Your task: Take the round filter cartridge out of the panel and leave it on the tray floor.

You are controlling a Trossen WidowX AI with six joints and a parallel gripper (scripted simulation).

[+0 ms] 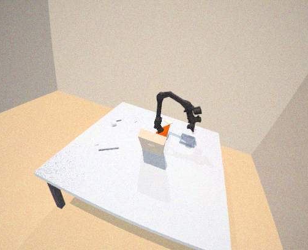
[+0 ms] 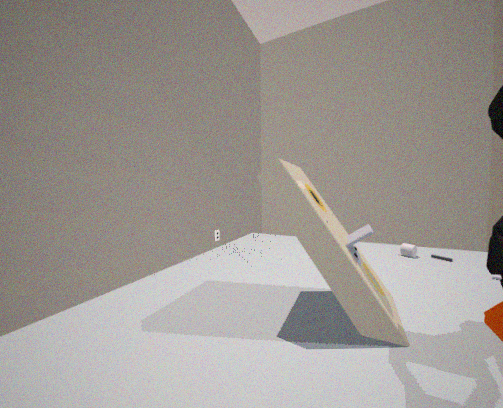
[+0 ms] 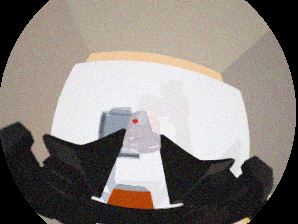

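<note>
The grey tray lies 70 mm behind my gripper tip, 10 mm to the right of it and 180 mm below it. Also, from my gripper tip: beige service panel (320 mm ahead, 310 mm to the right, 30 mm below); round filter cartridge (right at my gripper tip).
</note>
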